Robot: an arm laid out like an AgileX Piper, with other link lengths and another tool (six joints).
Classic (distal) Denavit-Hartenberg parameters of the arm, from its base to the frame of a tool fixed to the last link. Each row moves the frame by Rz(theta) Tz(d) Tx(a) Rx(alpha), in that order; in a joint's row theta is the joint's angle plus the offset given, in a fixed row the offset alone. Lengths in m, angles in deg.
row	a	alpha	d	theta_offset
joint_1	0	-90	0.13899	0
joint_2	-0.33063	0	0	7.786
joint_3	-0.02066	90	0	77.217
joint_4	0	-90	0.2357	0
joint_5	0	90	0	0
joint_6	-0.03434	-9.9	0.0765	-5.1
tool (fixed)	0	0	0.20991	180
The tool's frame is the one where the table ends.
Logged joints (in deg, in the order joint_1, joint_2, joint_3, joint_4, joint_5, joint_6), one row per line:
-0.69, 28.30, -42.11, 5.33, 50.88, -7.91
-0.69, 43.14, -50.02, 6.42, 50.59, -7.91
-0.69, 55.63, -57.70, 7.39, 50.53, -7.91
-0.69, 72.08, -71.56, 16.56, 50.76, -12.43
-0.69, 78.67, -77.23, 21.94, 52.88, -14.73
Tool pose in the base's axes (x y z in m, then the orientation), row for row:
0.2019, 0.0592, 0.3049, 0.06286, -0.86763, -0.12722, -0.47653
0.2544, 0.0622, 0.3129, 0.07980, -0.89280, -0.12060, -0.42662
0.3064, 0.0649, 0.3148, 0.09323, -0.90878, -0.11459, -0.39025
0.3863, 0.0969, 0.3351, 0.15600, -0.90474, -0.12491, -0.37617
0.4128, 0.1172, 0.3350, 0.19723, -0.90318, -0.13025, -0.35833
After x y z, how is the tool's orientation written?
As a quaternion, w x y z.
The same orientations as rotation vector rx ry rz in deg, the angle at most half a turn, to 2 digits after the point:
-150.22, -22.03, -82.50
-153.02, -20.67, -73.12
-154.53, -19.49, -66.36
-148.43, -20.49, -61.71
-144.87, -20.89, -57.48

